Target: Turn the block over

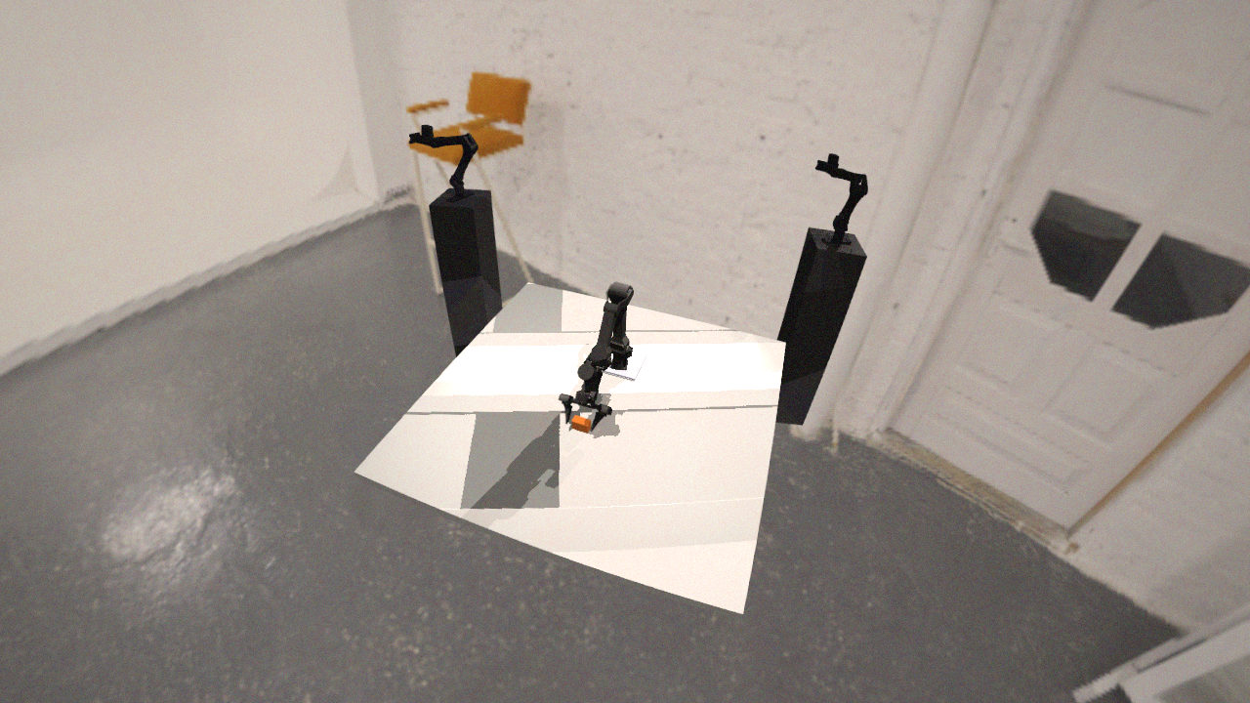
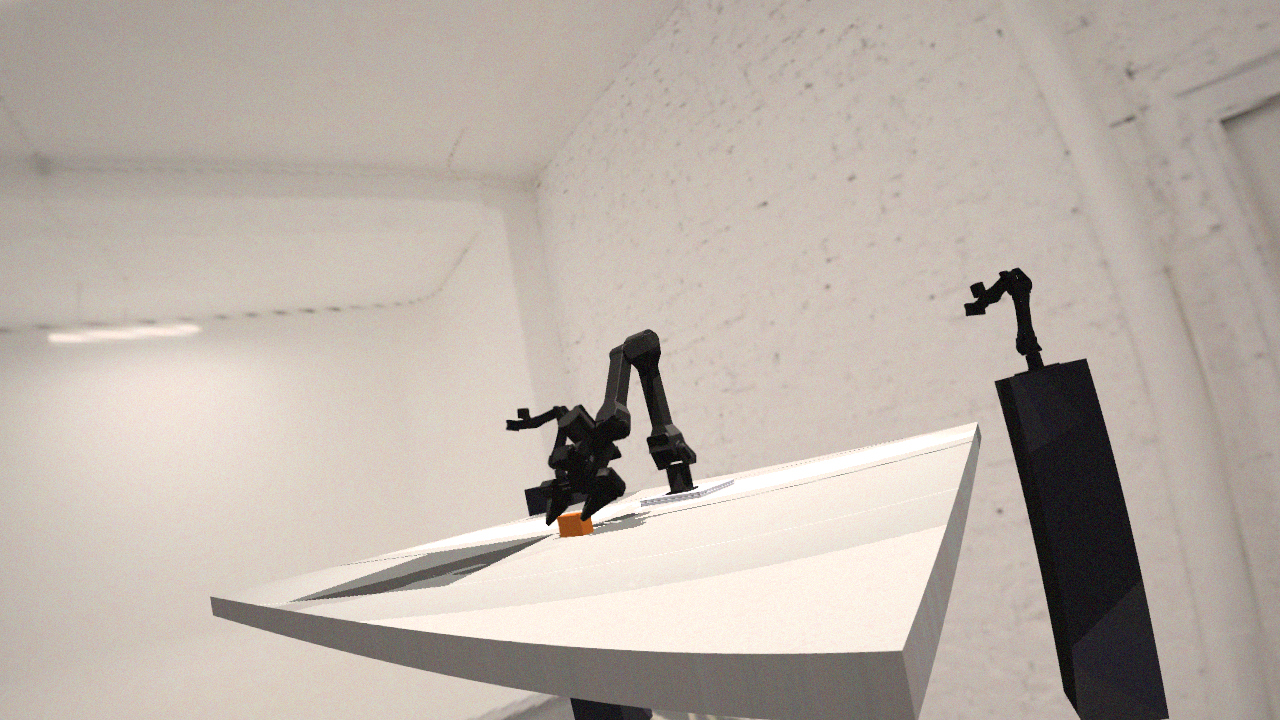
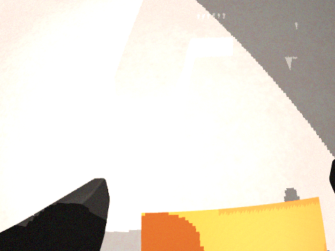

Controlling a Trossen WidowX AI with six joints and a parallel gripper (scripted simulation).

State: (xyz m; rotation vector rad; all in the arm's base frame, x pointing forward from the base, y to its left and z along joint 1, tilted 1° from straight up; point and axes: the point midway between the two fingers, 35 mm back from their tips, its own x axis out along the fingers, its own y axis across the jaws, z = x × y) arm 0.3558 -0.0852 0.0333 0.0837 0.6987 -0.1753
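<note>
My gripper tip is 3 cm past the orange block, 1 cm to the right of it and 1 cm above it.
</note>
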